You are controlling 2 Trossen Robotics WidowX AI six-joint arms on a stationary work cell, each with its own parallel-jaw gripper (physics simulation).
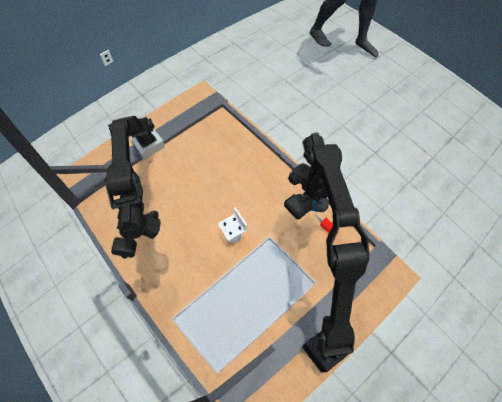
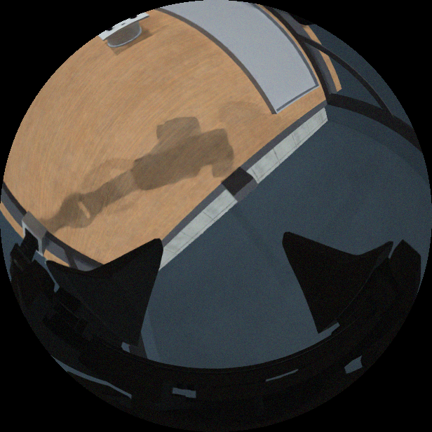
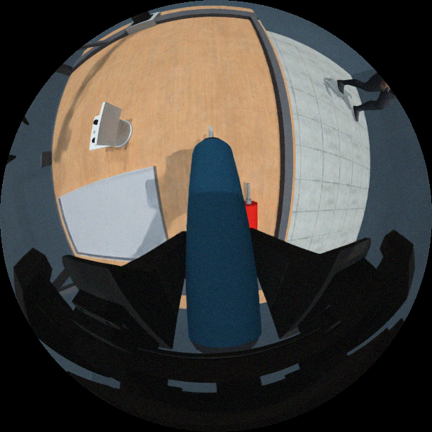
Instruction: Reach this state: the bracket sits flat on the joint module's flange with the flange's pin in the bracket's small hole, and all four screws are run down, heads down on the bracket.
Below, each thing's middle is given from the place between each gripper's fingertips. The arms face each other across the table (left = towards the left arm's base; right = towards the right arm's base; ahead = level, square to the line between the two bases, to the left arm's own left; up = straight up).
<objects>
I see my left gripper 300 mm short of the white L-shaped bracket (image 3: 105, 130), 110 mm above it and 100 mm to the left of it. From my left hand the other things lie so: blue screwdriver (image 3: 222, 298) (500 mm ahead, 220 mm to the right, 30 mm below); then shallow grey tray (image 1: 223, 321) (310 mm to the right, 190 mm below, 180 mm ahead).
I see the blue screwdriver 20 mm to the left of my right hand and 20 mm below it. The rest, counted from my right hand: white L-shaped bracket (200 mm behind, 140 mm to the left, 100 mm below); shallow grey tray (310 mm behind, 180 mm below, 70 mm to the right).
</objects>
